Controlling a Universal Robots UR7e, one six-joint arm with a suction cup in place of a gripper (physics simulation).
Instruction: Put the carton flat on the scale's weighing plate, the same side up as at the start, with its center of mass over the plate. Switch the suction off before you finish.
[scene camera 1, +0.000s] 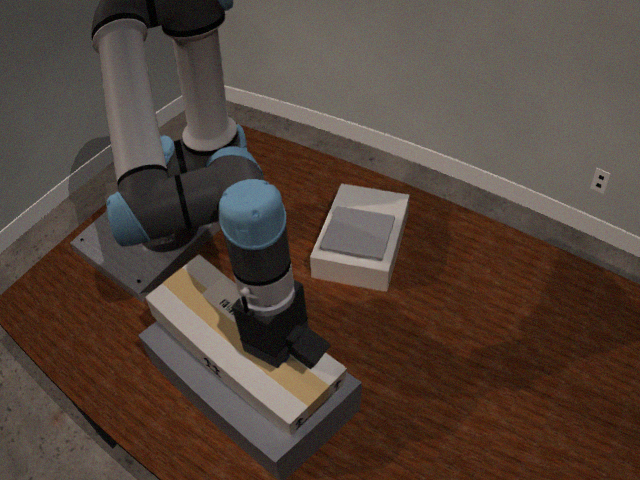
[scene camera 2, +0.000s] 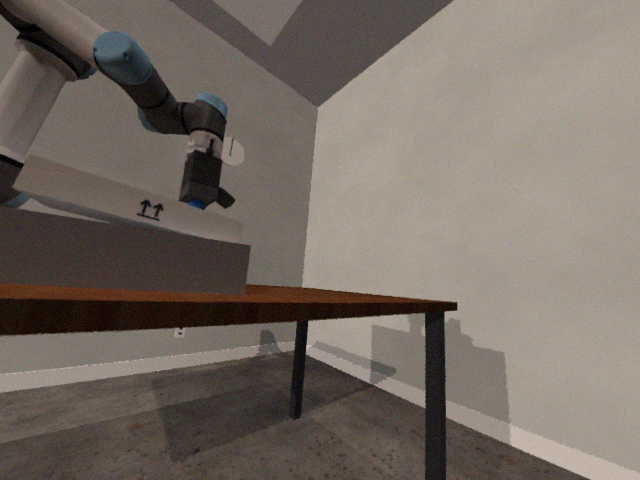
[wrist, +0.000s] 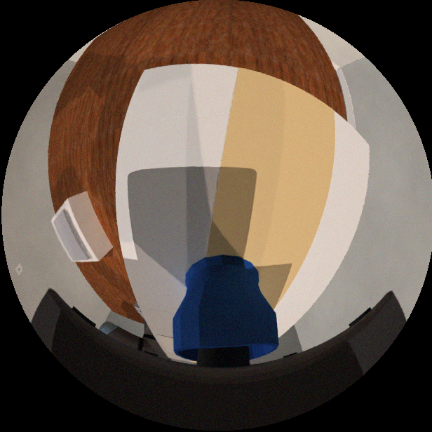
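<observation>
The long white carton (scene camera 1: 227, 361) (scene camera 2: 103, 188) (wrist: 160, 120), with a tan tape band on top and paired up arrows on its side, is tilted above the grey block (scene camera 1: 232, 421) (scene camera 2: 129, 263). Its end nearer the robot base is raised, with a gap beneath; its far end is low, at or very near the block. My suction gripper (scene camera 1: 273, 335) (scene camera 2: 196, 204) (wrist: 222, 265) has its blue cup on the carton's top, off centre toward the low end, and holds it. The cup is hidden in scene camera 1. The white scale (scene camera 1: 348, 271) (wrist: 92, 220) has a bare grey weighing plate (scene camera 1: 358, 232) (wrist: 72, 235).
The robot's base plate (scene camera 1: 111, 255) is bolted to the wooden table (scene camera 1: 439, 335) (scene camera 2: 330, 304) beside the carton's raised end. The scale stands across the table from the block, toward the wall with the outlet (scene camera 1: 600, 180). The table's edge runs close beside the block.
</observation>
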